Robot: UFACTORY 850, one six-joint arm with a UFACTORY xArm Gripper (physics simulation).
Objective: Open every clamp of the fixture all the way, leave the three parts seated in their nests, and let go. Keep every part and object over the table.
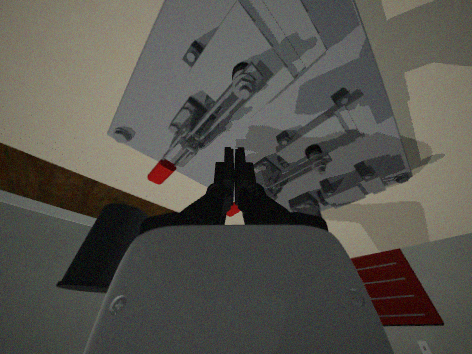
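My gripper (233,160) is shut, with its fingertips together and nothing between them, in front of the near edge of the grey fixture plate (145,95). Left of it, a metal clamp (207,117) reaches inward to a black tip; its red handle (161,171) sticks out past the plate's edge. Right of the fingers, a second clamp (295,172) ends in a black tip; a bit of red (233,210) shows between the finger linkages. A thin bracket-like part (316,119) lies behind the second clamp. Part seating and how far the clamps stand open are hard to tell.
Small blocks (367,170) stand on the plate's right side. The beige table top (60,75) has a brown edge (50,170). A dark cylinder-like object (107,245) is at lower left, and a red panel with grey lines (395,287) at lower right.
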